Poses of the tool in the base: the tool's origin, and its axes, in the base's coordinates. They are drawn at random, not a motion.
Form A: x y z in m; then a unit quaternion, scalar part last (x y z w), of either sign.
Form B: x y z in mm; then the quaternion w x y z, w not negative. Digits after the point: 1 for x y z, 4 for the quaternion.
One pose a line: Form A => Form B
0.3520, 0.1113, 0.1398, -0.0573, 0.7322, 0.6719, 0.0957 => 352.0, 111.3, 139.8, 0.0957, -0.0573, 0.7322, 0.6719
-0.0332, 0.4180, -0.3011, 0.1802, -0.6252, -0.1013, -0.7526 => -33.2, 418.0, -301.1, 0.7526, -0.1802, 0.6252, 0.1013
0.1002, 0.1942, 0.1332, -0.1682, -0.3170, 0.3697, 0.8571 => 100.2, 194.2, 133.2, 0.8571, -0.1682, -0.3170, 0.3697
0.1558, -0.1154, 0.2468, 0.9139, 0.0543, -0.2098, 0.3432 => 155.8, -115.4, 246.8, 0.3432, 0.9139, 0.0543, -0.2098
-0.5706, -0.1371, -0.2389, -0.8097, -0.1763, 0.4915, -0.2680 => -570.6, -137.1, -238.9, 0.2680, 0.8097, 0.1763, -0.4915
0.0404, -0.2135, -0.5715, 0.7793, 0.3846, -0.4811, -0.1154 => 40.4, -213.5, -571.5, 0.1154, -0.7793, -0.3846, 0.4811
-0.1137, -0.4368, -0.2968, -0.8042, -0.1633, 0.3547, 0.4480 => -113.7, -436.8, -296.8, 0.4480, -0.8042, -0.1633, 0.3547
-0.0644, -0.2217, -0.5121, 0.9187, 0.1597, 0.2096, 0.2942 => -64.4, -221.7, -512.1, 0.2942, 0.9187, 0.1597, 0.2096
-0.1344, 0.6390, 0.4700, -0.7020, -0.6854, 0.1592, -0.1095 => -134.4, 639.0, 470.0, 0.1095, 0.7020, 0.6854, -0.1592
